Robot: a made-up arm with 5 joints.
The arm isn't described. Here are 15 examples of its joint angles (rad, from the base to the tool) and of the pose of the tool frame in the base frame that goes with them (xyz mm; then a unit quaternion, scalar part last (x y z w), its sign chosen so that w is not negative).
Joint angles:
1: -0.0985 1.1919 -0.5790 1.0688 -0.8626
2: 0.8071 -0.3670 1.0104 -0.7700 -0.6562
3: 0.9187 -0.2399 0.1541 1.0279 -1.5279
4: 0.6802 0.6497 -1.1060 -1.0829 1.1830
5: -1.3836 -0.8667 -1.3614 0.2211 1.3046
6: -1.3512 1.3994 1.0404 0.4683 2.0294
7: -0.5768 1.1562 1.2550 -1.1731 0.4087
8: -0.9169 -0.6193 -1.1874 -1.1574 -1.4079
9: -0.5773 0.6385 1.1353 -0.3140 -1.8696
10: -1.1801 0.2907 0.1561 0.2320 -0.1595
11: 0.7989 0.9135 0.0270 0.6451 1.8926
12: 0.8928 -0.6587 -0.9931 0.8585 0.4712
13: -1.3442 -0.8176 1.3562 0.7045 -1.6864
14: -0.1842 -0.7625 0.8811 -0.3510 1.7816
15: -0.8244 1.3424 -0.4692 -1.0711 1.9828
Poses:
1: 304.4 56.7 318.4 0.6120 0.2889 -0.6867 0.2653
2: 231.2 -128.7 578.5 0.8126 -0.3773 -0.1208 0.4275
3: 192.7 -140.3 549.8 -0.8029 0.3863 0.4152 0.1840
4: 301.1 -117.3 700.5 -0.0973 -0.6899 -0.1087 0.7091
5: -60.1 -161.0 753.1 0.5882 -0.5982 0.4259 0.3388
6: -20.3 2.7 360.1 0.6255 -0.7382 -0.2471 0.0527
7: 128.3 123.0 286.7 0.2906 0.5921 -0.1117 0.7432
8: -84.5 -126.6 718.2 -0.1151 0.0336 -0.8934 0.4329
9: 149.8 90.3 337.5 0.7347 0.1146 -0.6637 0.0814
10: 98.2 272.1 492.5 0.4763 0.5788 0.1297 0.6491
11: 248.8 -115.5 333.6 0.1699 0.6915 -0.1643 0.6826
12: 119.9 17.5 763.8 0.2925 -0.5052 -0.1574 0.7965
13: 25.8 48.5 456.3 0.6560 0.4790 -0.4841 0.3252
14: 192.5 85.3 591.0 -0.0935 -0.1244 0.0787 0.9847
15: 241.5 296.5 354.7 -0.1478 -0.1701 0.3717 0.9006
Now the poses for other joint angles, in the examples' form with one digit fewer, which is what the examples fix.
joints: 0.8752 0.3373 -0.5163 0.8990 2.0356
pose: 274 -174 518 -0.050 0.402 -0.312 0.859
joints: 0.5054 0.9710 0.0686 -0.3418 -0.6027
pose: 356 -124 355 0.845 -0.054 -0.402 0.348
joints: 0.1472 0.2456 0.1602 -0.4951 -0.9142
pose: 358 -15 571 0.942 -0.084 0.018 0.324
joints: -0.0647 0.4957 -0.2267 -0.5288 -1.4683
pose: 382 43 569 0.990 0.025 0.131 0.047
